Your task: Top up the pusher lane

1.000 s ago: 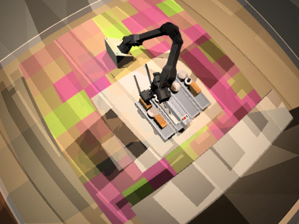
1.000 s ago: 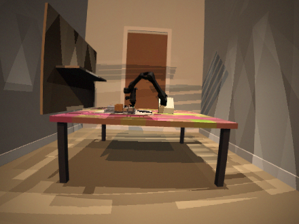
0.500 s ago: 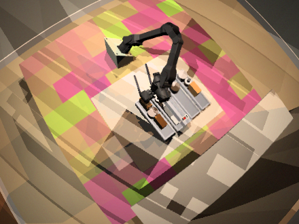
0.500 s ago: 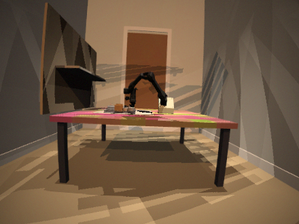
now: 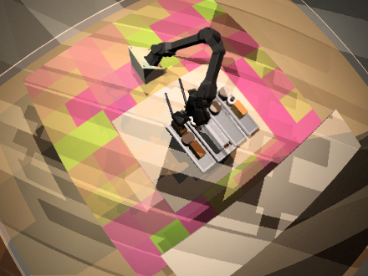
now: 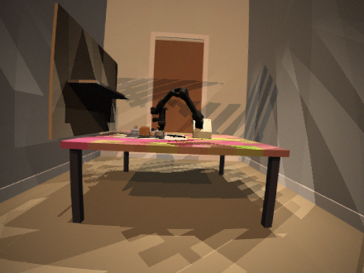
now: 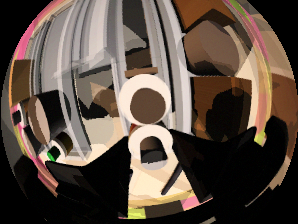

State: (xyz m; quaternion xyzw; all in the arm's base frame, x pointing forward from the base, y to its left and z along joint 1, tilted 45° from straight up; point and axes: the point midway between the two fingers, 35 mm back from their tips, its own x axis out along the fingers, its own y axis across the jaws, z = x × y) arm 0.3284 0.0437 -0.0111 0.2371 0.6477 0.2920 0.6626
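Right now my gripper tip is 140 mm short of the grey lane rack, 40 mm to the right of it and 10 mm above it.
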